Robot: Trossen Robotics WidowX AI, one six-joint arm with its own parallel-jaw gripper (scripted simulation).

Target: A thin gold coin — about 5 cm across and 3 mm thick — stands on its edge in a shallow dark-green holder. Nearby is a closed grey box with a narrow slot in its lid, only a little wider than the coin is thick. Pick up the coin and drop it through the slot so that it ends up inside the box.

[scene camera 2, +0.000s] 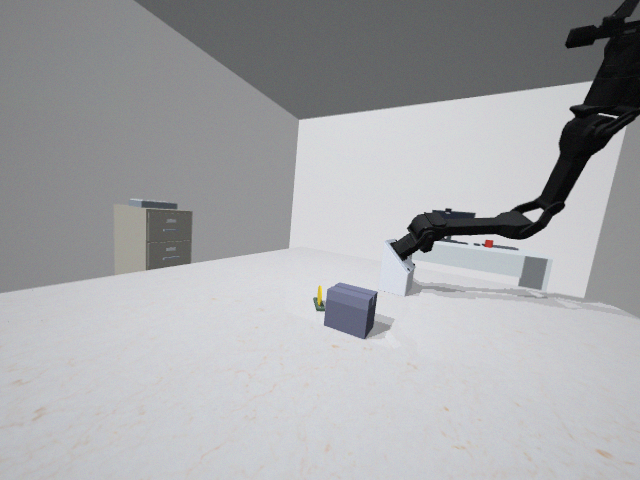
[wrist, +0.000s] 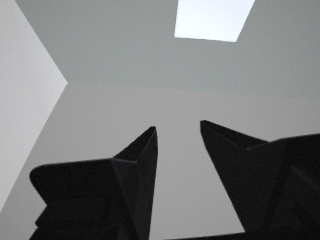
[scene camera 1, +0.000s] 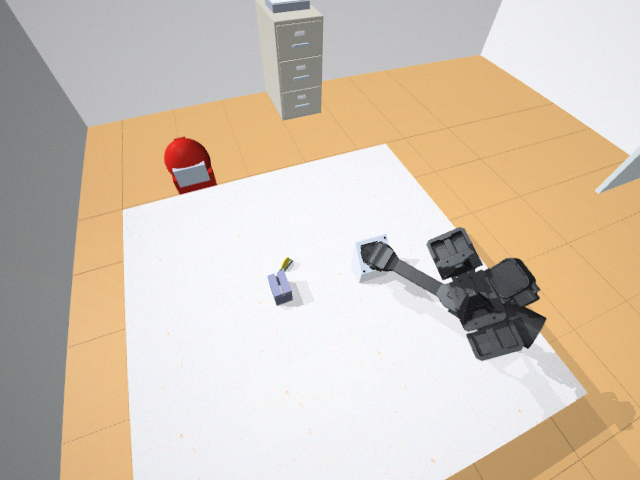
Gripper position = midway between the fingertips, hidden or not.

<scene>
In view: the gripper point(scene camera 1: 465, 279).
The gripper shows as well in the wrist view point(wrist: 178, 128).
</scene>
